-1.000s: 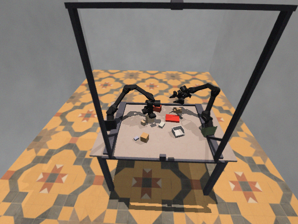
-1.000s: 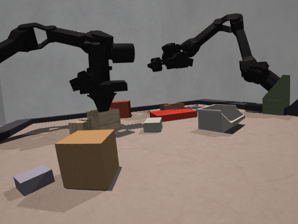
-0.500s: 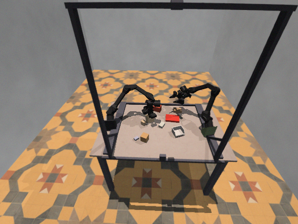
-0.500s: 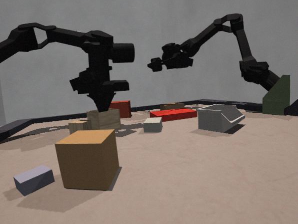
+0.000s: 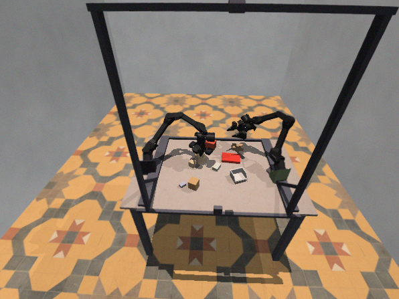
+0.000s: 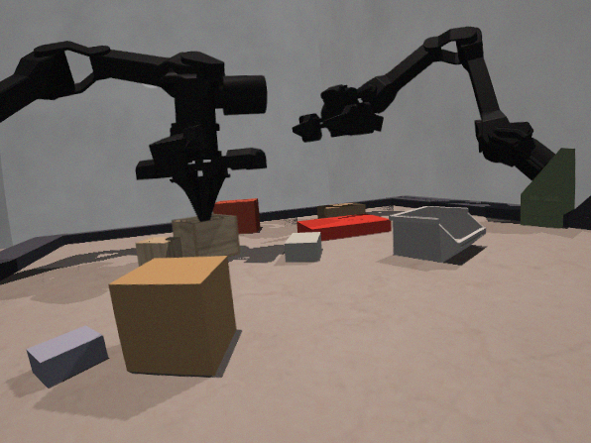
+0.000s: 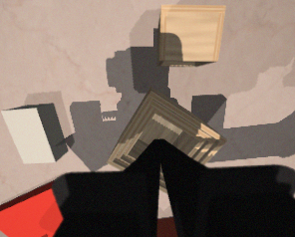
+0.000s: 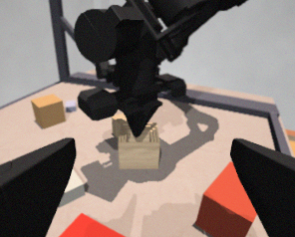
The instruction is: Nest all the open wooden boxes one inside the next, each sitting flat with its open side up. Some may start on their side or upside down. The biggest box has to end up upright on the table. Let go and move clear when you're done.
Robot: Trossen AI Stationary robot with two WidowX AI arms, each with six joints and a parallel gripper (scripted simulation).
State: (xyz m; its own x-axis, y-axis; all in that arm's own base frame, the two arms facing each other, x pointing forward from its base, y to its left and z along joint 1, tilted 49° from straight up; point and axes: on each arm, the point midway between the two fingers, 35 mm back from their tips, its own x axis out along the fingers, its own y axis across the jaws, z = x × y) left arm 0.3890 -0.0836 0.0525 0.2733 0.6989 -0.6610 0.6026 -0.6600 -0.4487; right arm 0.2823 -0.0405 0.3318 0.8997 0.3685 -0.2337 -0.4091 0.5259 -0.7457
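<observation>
Now: the small wooden box 70 mm behind my left hand, 70 mm to the left of it and 60 mm below it. The rest, counted from my left hand: orange cube: 260 mm behind, 30 mm to the left, 50 mm below; white block: 70 mm behind, 130 mm to the right, 70 mm below; flat red block: 40 mm ahead, 240 mm to the right, 70 mm below.
</observation>
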